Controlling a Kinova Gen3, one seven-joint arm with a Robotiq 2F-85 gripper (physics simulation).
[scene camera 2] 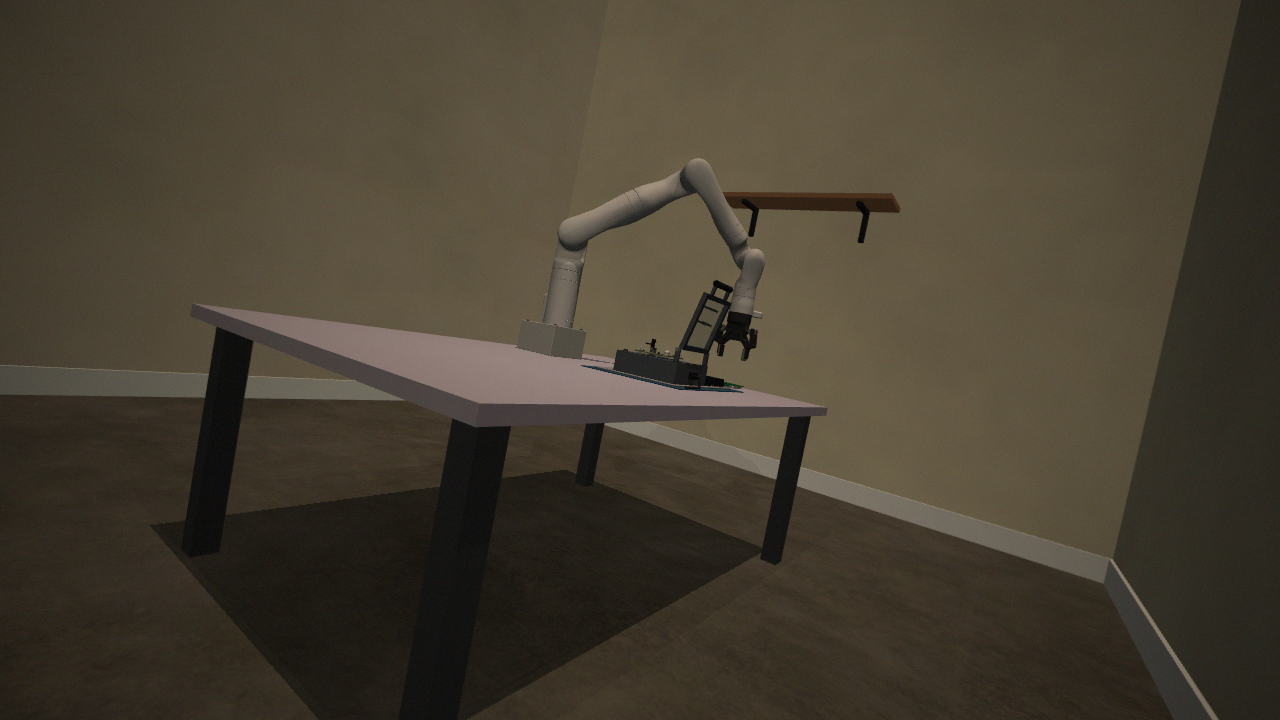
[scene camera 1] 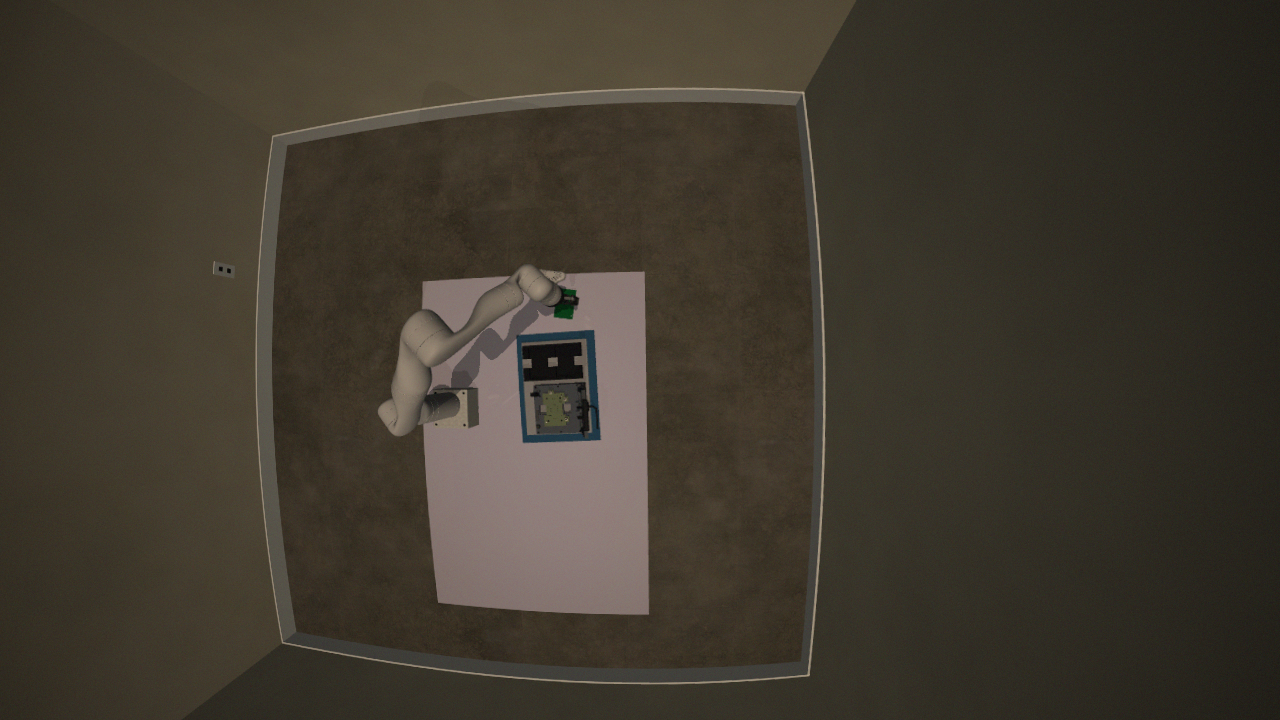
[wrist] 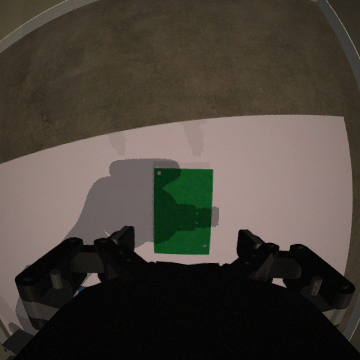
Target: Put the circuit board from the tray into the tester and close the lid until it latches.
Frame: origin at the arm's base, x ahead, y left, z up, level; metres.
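Seen in the pictures: gripper, fingertip midpoint: (scene camera 2: 731, 358) (wrist: 185, 240); arm's base, link origin: (scene camera 2: 557, 326) (scene camera 1: 449, 404).
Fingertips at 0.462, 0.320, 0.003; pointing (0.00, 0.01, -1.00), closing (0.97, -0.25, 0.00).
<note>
Pixels of each thing's top centre, then the offset from my fingertips to it, as dx, dy, dz. "pt": a spot on its surface instead. Level surfaces: height alone.
- green circuit board, top centre: (wrist: 182, 213) (scene camera 1: 564, 303) -0.003, +0.006, -0.082
- black tray, surface spot: (scene camera 1: 565, 350) pt -0.017, -0.169, -0.074
- grey tester, surface spot: (scene camera 2: 642, 366) pt -0.063, -0.465, -0.060
- table, surface height: dz -0.092
The green circuit board (scene camera 1: 563, 313) (wrist: 197, 185) lies flat on the table beyond the tray end of the blue-edged base. Its upper face is plain, with two small pale dots near opposite corners. My gripper (scene camera 1: 570, 300) (scene camera 2: 733, 356) (wrist: 185, 240) is open and empty above the board, fingers on either side of it in the wrist view. The black tray (scene camera 1: 565, 350) has pale cutouts and holds no board. The grey tester (scene camera 1: 543, 426) (scene camera 2: 642, 366) stands beside it, with a yellow-green bed inside. Its lid (scene camera 2: 693, 322) stands open, steeply tilted.
The blue-edged base (scene camera 1: 520, 394) carries the tray and tester. The robot's base block (scene camera 1: 469, 408) (scene camera 2: 552, 339) stands on the table (scene camera 1: 537, 537) (scene camera 2: 429, 371) beside it. The raised lid is close to the gripper in scene camera 2. The table edge lies beyond the board. A shelf (scene camera 2: 814, 201) is on the wall.
</note>
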